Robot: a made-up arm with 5 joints.
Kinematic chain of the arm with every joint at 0, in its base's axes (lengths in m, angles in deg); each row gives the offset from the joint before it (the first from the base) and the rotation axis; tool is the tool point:
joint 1: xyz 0 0 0.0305 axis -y
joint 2: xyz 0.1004 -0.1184 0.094 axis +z
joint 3: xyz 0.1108 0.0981 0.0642 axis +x
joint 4: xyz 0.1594 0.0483 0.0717 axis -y
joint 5: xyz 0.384 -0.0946 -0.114 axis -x
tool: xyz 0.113 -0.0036 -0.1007
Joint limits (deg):
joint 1: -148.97..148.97
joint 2: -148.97..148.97
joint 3: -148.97..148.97
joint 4: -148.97..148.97
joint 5: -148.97..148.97
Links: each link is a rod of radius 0.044 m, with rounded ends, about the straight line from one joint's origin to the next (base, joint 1, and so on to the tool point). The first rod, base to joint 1, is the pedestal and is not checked.
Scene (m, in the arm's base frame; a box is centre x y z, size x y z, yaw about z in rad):
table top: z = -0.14
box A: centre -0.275 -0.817 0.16 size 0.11 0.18 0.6 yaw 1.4
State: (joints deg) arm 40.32 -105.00 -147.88 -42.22 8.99
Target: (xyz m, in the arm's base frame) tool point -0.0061 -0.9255 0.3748
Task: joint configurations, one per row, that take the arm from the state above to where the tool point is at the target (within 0.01 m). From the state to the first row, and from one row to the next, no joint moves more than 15 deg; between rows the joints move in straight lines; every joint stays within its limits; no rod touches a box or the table.
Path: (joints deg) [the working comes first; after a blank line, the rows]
Joints at the target: 55.21 -90.65 -137.17 17.60 27.06
Straight joint move there: touches box A.

1: 27.06 -103.66 -148.15 -41.03 11.00
2: 13.81 -102.32 -148.43 -39.85 13.01
3: 0.55 -100.98 -148.70 -38.66 15.02
4: -12.71 -99.64 -148.97 -37.47 17.04
5: 0.88 -97.84 -146.61 -26.46 19.04
6: 14.46 -96.04 -144.25 -15.44 21.05
7: 28.04 -94.24 -141.89 -4.43 23.05
8: 41.63 -92.45 -139.53 6.59 25.06
9: 55.21 -90.65 -137.17 17.60 27.06

